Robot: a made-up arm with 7 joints. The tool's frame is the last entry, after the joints. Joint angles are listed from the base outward. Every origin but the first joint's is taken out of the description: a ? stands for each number. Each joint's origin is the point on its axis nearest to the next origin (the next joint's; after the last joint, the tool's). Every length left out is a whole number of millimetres.
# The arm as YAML. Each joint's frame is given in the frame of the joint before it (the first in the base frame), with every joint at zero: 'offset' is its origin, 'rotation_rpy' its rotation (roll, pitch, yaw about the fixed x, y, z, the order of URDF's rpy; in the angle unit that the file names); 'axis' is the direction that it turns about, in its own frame. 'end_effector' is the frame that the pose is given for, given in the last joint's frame.
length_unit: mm
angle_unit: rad
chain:
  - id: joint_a
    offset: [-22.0, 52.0, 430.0]
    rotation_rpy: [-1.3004, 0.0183, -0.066]
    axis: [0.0, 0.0, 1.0]
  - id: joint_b
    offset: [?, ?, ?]
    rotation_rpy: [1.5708, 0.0, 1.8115]
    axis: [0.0, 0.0, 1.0]
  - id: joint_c
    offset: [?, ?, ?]
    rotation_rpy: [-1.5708, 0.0, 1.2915]
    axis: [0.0, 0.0, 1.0]
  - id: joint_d
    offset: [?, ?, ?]
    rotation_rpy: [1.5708, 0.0, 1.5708]
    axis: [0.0, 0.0, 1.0]
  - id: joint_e
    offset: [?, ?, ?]
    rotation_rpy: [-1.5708, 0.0, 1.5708]
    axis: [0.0, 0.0, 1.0]
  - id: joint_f
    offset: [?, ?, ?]
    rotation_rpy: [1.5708, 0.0, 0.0]
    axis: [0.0, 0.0, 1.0]
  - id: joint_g
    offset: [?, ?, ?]
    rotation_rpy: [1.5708, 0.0, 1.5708]
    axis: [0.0, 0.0, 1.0]
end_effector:
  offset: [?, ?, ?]
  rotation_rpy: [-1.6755, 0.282, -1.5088]
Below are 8 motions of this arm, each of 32 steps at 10 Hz.
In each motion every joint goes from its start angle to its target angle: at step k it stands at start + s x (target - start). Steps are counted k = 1, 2, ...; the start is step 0. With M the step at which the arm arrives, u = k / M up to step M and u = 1 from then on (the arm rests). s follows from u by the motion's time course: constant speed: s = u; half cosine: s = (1 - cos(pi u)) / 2; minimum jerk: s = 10 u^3 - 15 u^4 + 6 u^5.
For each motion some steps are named. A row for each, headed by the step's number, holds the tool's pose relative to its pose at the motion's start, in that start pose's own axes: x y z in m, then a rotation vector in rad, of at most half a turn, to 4 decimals.
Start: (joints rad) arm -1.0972 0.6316 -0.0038 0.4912 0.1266 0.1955 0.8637
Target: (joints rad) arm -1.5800 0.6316 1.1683 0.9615 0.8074 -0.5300 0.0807
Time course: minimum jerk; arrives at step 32
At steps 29, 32:
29: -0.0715 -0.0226 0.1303 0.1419 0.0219 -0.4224
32: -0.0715 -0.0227 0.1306 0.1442 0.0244 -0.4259

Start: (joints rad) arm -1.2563 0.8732 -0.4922 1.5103 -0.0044 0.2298 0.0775
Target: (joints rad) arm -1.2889 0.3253 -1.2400 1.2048 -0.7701 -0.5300 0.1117
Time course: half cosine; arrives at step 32
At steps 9, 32:
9: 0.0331 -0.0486 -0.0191 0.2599 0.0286 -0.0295
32: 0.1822 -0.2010 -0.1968 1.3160 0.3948 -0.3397

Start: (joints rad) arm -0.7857 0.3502 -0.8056 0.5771 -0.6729 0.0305 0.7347
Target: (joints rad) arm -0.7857 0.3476 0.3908 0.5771 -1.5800 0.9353 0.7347
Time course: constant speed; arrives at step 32
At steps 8, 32:
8: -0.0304 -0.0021 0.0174 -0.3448 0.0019 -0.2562
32: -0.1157 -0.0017 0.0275 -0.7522 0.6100 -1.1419

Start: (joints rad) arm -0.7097 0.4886 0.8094 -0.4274 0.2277 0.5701 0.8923
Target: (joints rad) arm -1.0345 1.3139 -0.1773 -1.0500 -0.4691 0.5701 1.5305
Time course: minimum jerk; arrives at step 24
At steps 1, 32:
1: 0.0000 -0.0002 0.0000 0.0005 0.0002 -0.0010
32: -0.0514 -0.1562 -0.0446 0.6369 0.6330 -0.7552

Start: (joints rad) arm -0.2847 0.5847 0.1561 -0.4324 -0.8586 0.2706 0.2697
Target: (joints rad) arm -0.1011 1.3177 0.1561 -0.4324 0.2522 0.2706 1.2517
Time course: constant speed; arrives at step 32
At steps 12, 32:
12: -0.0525 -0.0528 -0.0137 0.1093 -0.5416 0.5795
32: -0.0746 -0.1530 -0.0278 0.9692 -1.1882 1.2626

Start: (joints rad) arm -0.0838 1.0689 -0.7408 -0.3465 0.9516 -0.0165 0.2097
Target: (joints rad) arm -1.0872 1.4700 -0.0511 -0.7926 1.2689 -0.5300 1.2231
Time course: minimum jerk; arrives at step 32
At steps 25, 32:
25: -0.2510 0.0941 -0.0136 0.6864 -1.7216 1.3054
32: -0.2632 0.0897 -0.0229 0.8124 -1.7722 1.4227

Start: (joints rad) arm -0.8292 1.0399 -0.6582 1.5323 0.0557 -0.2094 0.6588
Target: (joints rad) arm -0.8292 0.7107 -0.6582 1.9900 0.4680 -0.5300 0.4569
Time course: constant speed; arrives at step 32
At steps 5, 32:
5: 0.0145 -0.0098 -0.0118 0.0675 0.0698 0.0384
32: 0.0816 -0.0604 -0.0966 0.4633 0.5303 0.2357

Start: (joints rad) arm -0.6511 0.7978 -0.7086 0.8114 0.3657 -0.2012 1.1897
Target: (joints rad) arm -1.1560 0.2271 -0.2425 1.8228 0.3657 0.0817 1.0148
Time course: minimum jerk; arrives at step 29
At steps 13, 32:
13: 0.0376 -0.0387 0.0361 -0.3179 0.0826 0.1537
32: 0.0580 -0.1482 0.0404 -0.6368 0.5148 0.2562

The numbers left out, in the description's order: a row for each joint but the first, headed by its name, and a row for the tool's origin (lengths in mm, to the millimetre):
joint_b: -6.0 21.0 0.0
joint_c: 289.0 -72.0 0.0
joint_d: -7.0 -9.0 0.0
joint_e: -148.0 11.0 0.0
joint_f: 0.0 -27.0 0.0
joint_g: -4.0 41.0 0.0
tool: 1.0 7.0 0.0

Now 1 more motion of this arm.
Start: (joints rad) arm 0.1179 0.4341 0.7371 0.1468 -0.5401 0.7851 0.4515
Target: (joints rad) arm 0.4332 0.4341 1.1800 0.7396 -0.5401 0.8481 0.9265
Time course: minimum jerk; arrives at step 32
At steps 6, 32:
6: -0.0077 0.0077 0.0040 -0.0483 -0.0427 -0.0102
32: -0.1579 0.1730 0.0061 -0.9973 -0.7916 -0.1591

